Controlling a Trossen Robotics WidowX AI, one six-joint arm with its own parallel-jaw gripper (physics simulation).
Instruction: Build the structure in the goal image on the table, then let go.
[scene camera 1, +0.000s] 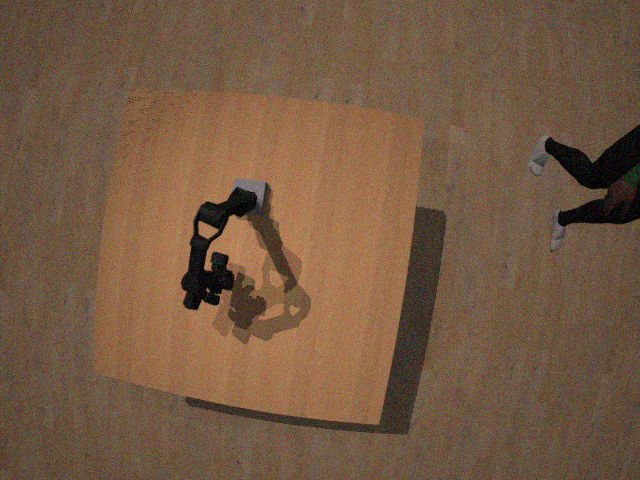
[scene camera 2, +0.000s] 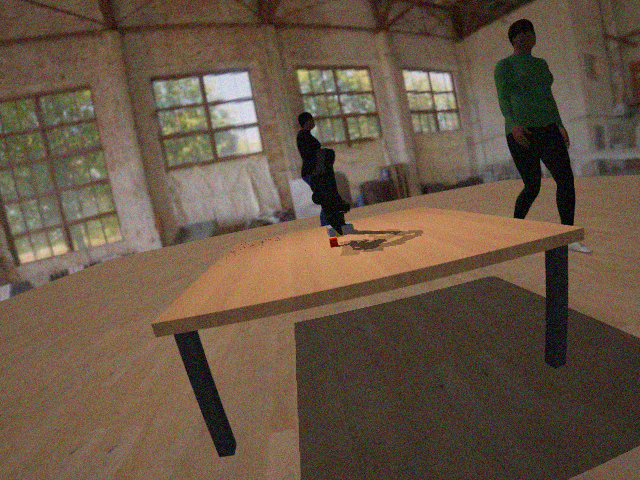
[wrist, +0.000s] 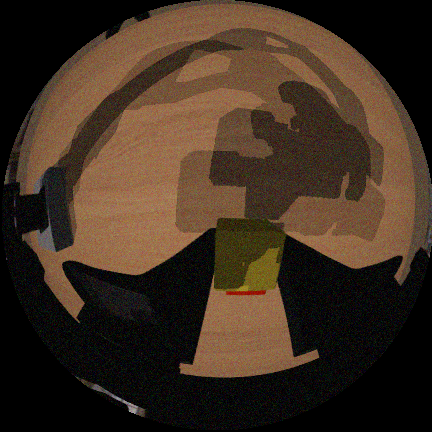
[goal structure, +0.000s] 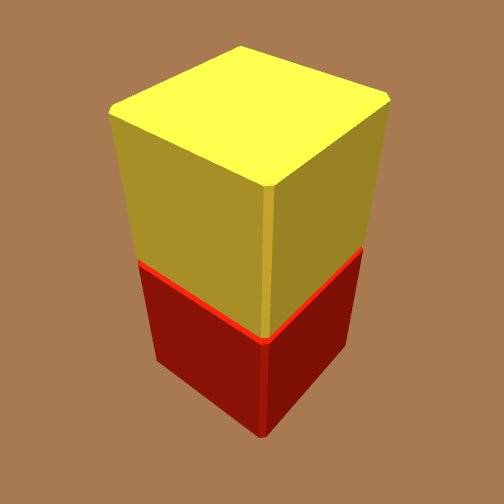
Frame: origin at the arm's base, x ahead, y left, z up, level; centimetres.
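Where they show: gripper, fingertip midpoint: (scene camera 2: 341, 233) (wrist: 243, 235); arm's base, origin of the base link: (scene camera 1: 247, 200) (wrist: 41, 210).
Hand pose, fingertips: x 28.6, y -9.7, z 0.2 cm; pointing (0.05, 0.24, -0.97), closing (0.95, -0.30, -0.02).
Observation:
Each offset is from my fingertips to the centre of the thing. Level surfaces: height alone.
A yellow cube @(dx -0.2, dy -0.7, dz +0.8 cm) (scene camera 2: 339, 234) (wrist: 248, 255) is between the two black fingers of my gripper (scene camera 1: 218, 279) (scene camera 2: 338, 229) (wrist: 243, 235), which is shut on it. A red cube @(dx -0.4, dy -4.0, dz -2.8 cm) (scene camera 2: 333, 241) (wrist: 246, 292) is on the table; in the wrist view a thin red strip of it shows past the yellow cube's lower edge, and the rest is hidden. In scene camera 2 the yellow cube shows slightly above and to the right of the red one. Whether the two cubes touch is unclear. Neither cube shows in scene camera 1, where the arm covers that area.
The wooden table @(dz -4.5 cm) (scene camera 1: 320, 335) (scene camera 2: 268, 279) carries the arm's grey base (scene camera 1: 250, 184) (wrist: 59, 215). The arm's shadows fall beside the gripper. A person in a green top (scene camera 2: 524, 93) and another in dark clothes (scene camera 2: 308, 147) stand beyond the table.

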